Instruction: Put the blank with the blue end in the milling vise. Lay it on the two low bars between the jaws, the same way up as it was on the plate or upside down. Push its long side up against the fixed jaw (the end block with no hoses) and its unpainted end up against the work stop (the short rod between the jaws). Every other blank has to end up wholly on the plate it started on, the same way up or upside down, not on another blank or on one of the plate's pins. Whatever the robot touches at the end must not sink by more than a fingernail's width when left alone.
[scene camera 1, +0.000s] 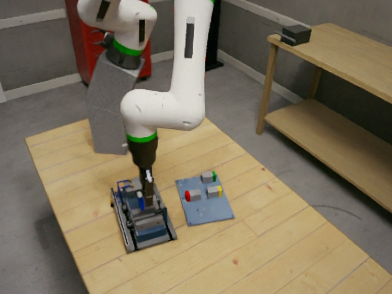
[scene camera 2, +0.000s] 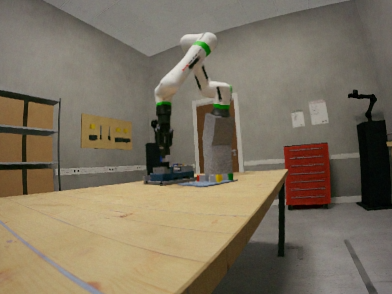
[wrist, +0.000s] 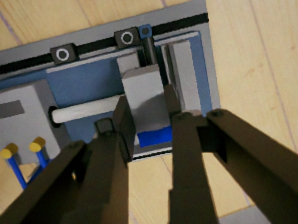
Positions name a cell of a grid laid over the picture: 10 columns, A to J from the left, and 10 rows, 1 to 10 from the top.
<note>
In view: my gripper (wrist: F5), a blue-grey plate (scene camera 1: F8) and a light grey jaw block (wrist: G3).
</note>
